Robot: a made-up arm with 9 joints. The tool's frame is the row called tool. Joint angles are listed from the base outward.
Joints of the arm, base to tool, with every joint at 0 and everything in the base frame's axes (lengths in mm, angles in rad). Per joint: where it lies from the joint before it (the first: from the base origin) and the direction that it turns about. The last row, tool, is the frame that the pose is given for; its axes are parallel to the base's.
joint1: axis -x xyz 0 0 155.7
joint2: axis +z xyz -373 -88.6 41.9
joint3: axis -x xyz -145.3 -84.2 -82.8
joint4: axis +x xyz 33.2 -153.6 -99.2
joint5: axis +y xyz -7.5 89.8 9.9
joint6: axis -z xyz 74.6 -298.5 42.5
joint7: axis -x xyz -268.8 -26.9 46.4
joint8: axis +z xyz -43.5 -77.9 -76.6
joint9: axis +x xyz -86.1 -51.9 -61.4
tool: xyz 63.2 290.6 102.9
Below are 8 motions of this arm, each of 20 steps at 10 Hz.
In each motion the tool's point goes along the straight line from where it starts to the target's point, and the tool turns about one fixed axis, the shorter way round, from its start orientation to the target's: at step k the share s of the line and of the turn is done. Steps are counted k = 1, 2, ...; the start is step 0. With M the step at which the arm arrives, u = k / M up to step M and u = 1 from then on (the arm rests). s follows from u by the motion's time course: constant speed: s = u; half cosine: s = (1 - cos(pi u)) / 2; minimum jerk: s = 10 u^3 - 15 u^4 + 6 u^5.
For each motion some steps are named. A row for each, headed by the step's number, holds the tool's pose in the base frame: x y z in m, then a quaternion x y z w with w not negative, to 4 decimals.
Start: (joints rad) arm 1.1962 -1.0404 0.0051 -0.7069 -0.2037 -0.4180 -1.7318 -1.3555 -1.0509
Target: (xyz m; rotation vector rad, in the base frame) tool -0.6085 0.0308 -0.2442 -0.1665 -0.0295 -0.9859
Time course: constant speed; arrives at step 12
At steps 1, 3, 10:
1: -0.6682 -0.0275 0.0054 -0.2245 0.1604 -0.7378 0.6160
3: -0.6573 -0.0169 -0.0400 -0.2007 0.1300 -0.6989 0.6741
10: -0.6193 0.0202 -0.1988 -0.1081 0.0184 -0.5293 0.8413

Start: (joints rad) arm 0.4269 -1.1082 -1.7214 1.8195 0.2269 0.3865 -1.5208 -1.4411 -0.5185
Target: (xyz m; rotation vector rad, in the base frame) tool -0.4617 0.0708 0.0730 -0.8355 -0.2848 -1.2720
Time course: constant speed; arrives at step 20
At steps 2, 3, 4, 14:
2: -0.3270 -0.0884 -0.0167 -0.5783 -0.2710 -0.7678 0.0512
3: -0.3344 -0.0795 -0.0117 -0.5750 -0.2665 -0.7680 0.0925
4: -0.3419 -0.0707 -0.0067 -0.5707 -0.2616 -0.7668 0.1338
14: -0.4168 0.0177 0.0431 -0.4754 -0.1889 -0.6829 0.5216

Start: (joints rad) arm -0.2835 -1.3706 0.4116 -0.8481 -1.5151 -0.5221 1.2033 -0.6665 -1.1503
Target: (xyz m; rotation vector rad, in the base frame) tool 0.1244 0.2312 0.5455 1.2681 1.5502 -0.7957
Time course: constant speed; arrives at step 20
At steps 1, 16, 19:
1: -0.7311 -0.2692 0.6226 0.9016 0.3354 0.1775 0.2076
16: -0.0557 0.1258 0.5617 0.6339 0.5973 -0.2256 0.4364
19: 0.0794 0.2049 0.5496 0.5486 0.6260 -0.3010 0.4654

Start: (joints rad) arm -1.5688 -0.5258 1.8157 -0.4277 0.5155 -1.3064 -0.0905 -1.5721 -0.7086
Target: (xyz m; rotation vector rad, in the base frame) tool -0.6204 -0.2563 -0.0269 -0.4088 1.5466 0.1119
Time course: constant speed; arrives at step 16
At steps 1, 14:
1: -0.5212 -0.4686 0.0258 -0.6111 0.4909 0.0428 0.6194
14: -0.6072 -0.2846 -0.0199 -0.2450 0.6746 0.0498 0.6945

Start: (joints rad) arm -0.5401 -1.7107 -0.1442 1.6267 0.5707 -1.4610 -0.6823 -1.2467 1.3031
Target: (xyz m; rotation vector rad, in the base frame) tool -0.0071 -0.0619 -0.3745 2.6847 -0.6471 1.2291
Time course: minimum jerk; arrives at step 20
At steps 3, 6, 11, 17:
3: -0.5099 0.1916 -0.6195 -0.9376 0.2942 -0.1228 0.1389
6: -0.4394 0.1561 -0.5852 -0.9377 0.2850 -0.1643 0.1116
11: -0.2173 0.0441 -0.4769 -0.9225 0.2514 -0.2919 0.0240
17: -0.0208 -0.0550 -0.3812 0.8896 -0.2163 0.3987 0.0539

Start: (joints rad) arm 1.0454 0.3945 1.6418 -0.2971 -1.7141 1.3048 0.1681 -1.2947 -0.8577
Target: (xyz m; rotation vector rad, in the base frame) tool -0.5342 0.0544 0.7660 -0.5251 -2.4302 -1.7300
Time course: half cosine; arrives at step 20
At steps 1, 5, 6, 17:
1: -0.2565 0.1136 0.4143 -0.3447 -0.6340 -0.0381 0.6912
5: -0.2957 0.1052 0.4640 -0.3349 -0.6940 -0.1260 0.6248
6: -0.3124 0.1017 0.4851 -0.3292 -0.7162 -0.1628 0.5934
17: -0.5190 0.0576 0.7467 -0.1877 -0.8083 -0.5495 0.0974

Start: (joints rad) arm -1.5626 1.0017 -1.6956 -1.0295 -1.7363 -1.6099 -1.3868 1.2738 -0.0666
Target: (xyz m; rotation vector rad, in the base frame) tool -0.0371 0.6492 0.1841 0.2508 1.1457 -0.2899
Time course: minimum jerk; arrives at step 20
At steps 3, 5, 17, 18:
3: 0.0424 0.5900 -0.4053 0.1455 0.8843 -0.3646 0.2527
5: 0.0361 0.5946 -0.3587 0.1460 0.8720 -0.3522 0.3069
17: -0.0349 0.6476 0.1680 0.1196 0.5529 -0.1441 0.8120
18: -0.0364 0.6487 0.1789 0.1185 0.5432 -0.1388 0.8195

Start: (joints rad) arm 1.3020 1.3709 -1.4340 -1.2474 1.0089 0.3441 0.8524 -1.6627 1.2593
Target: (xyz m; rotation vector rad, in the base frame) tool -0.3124 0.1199 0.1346 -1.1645 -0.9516 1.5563
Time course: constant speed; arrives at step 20
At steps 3, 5, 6, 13, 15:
3: -0.2974 0.0916 0.3116 -0.5257 -0.1510 0.3727 0.7496
5: -0.2991 0.0949 0.2908 -0.5254 -0.1816 0.4088 0.7238
6: -0.3000 0.0966 0.2804 -0.5246 -0.1967 0.4264 0.7101
13: -0.3062 0.1083 0.2075 -0.5089 -0.2977 0.5402 0.6004
15: -0.3080 0.1116 0.1867 -0.5010 -0.3248 0.5694 0.5650

